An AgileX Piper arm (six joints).
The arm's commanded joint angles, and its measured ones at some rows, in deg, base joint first. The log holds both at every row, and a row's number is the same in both.
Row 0, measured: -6.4 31.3 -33.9 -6.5 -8.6 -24.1
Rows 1 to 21, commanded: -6.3 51.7 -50.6 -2.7 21.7 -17.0; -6.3 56.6 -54.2 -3.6 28.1 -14.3; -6.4 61.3 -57.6 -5.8 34.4 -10.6; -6.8 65.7 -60.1 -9.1 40.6 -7.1; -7.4 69.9 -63.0 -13.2 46.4 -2.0; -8.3 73.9 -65.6 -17.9 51.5 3.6; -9.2 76.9 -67.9 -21.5 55.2 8.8; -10.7 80.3 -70.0 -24.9 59.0 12.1; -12.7 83.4 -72.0 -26.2 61.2 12.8; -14.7 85.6 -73.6 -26.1 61.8 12.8; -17.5 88.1 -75.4 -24.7 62.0 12.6; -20.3 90.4 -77.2 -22.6 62.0 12.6; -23.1 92.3 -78.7 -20.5 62.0 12.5; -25.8 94.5 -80.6 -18.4 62.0 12.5; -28.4 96.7 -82.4 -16.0 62.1 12.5; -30.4 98.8 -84.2 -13.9 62.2 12.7; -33.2 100.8 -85.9 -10.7 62.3 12.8; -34.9 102.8 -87.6 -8.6 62.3 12.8; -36.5 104.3 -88.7 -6.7 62.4 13.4; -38.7 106.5 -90.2 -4.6 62.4 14.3; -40.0 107.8 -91.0 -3.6 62.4 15.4
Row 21, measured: -34.0 102.1 -86.6 -10.1 61.9 12.6
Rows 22 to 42, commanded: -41.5 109.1 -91.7 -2.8 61.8 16.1; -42.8 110.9 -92.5 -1.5 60.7 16.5; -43.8 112.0 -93.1 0.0 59.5 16.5; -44.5 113.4 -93.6 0.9 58.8 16.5; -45.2 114.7 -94.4 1.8 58.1 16.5; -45.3 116.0 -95.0 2.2 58.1 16.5; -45.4 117.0 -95.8 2.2 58.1 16.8; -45.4 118.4 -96.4 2.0 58.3 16.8; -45.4 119.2 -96.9 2.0 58.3 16.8; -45.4 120.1 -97.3 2.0 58.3 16.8; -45.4 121.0 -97.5 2.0 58.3 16.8; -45.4 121.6 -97.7 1.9 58.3 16.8; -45.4 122.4 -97.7 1.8 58.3 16.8; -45.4 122.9 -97.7 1.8 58.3 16.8; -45.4 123.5 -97.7 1.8 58.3 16.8; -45.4 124.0 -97.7 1.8 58.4 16.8; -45.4 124.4 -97.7 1.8 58.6 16.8; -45.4 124.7 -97.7 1.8 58.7 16.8; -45.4 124.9 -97.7 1.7 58.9 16.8; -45.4 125.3 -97.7 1.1 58.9 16.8; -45.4 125.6 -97.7 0.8 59.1 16.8
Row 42, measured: -45.3 124.9 -97.0 1.5 58.6 16.8
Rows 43 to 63, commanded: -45.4 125.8 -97.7 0.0 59.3 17.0; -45.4 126.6 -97.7 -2.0 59.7 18.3; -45.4 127.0 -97.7 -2.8 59.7 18.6; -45.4 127.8 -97.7 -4.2 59.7 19.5; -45.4 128.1 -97.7 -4.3 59.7 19.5; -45.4 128.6 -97.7 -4.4 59.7 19.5; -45.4 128.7 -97.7 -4.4 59.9 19.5; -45.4 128.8 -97.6 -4.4 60.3 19.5; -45.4 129.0 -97.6 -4.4 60.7 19.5; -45.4 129.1 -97.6 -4.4 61.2 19.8; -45.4 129.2 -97.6 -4.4 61.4 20.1; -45.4 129.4 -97.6 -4.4 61.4 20.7; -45.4 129.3 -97.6 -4.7 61.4 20.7; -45.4 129.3 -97.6 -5.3 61.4 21.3; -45.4 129.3 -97.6 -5.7 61.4 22.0; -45.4 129.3 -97.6 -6.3 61.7 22.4; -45.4 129.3 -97.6 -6.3 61.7 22.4; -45.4 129.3 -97.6 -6.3 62.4 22.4; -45.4 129.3 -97.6 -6.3 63.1 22.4; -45.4 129.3 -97.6 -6.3 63.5 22.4; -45.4 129.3 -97.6 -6.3 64.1 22.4
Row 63, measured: -45.3 129.2 -97.3 -5.5 62.0 22.1
